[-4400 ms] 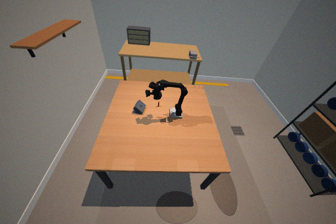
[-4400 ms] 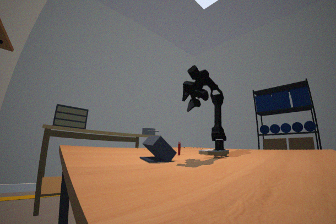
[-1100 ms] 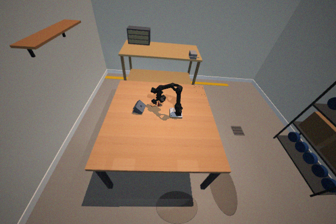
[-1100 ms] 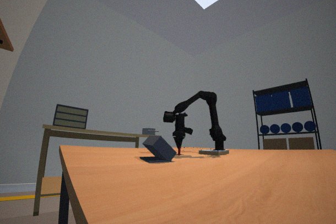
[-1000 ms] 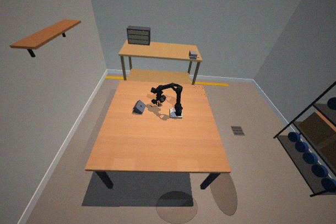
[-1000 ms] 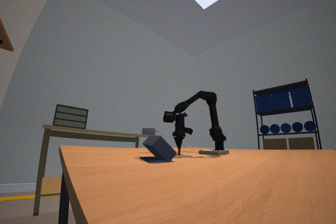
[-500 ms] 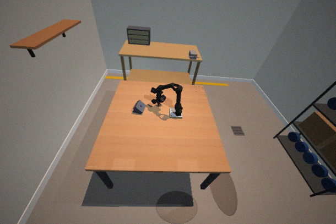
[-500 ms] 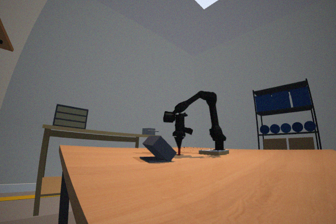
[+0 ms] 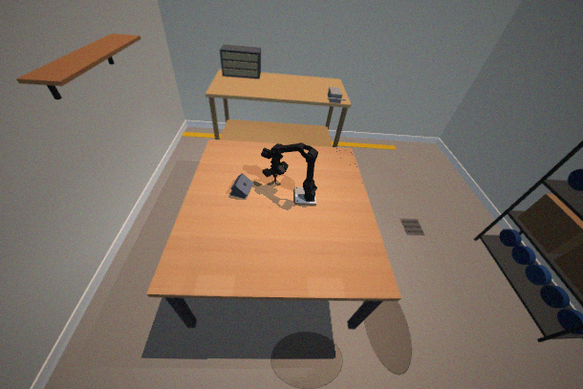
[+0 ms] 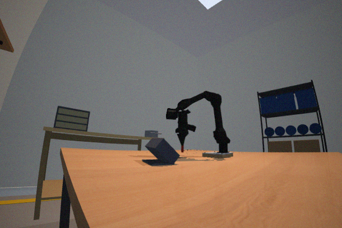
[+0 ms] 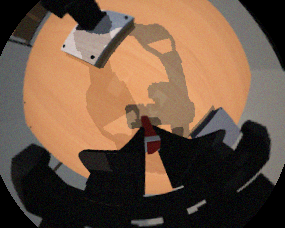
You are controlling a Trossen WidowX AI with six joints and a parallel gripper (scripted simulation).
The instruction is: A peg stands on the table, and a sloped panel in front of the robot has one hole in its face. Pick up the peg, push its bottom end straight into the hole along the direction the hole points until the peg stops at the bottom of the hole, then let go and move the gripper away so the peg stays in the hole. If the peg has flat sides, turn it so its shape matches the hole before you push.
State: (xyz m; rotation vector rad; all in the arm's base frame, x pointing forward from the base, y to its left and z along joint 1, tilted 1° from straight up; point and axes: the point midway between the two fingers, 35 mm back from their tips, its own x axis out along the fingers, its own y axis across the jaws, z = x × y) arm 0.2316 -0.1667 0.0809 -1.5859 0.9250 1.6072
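Now: the sloped panel 23 cm ahead of my gripper tip, 6 cm to the left of it and 2 cm below it. Also, from my gripper tip: red peg: 2 cm above.
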